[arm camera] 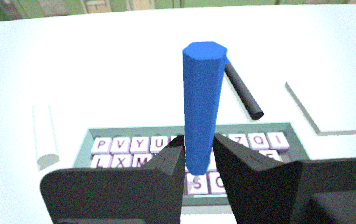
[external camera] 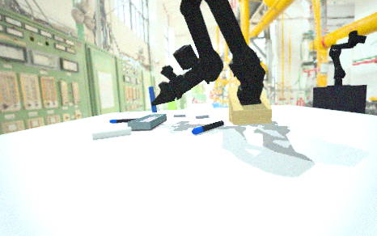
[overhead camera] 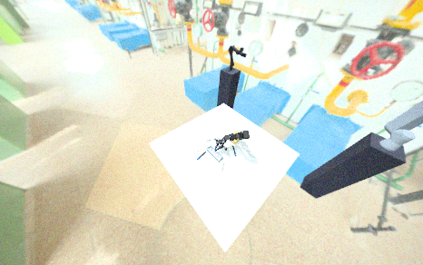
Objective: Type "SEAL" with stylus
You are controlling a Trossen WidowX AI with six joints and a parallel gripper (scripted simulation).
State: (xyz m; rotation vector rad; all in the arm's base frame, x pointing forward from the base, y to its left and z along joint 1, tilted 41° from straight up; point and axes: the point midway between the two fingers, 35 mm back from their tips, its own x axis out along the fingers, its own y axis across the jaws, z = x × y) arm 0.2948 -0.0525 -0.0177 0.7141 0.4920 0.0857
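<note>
Now: the blue stylus 10 mm below my gripper tip. Also, from my gripper tip: S key 60 mm below, 10 mm behind; white cylinder 170 mm to the left, 80 mm ahead, 60 mm below; grey piece 180 mm behind, 100 mm to the right, 70 mm below.
</note>
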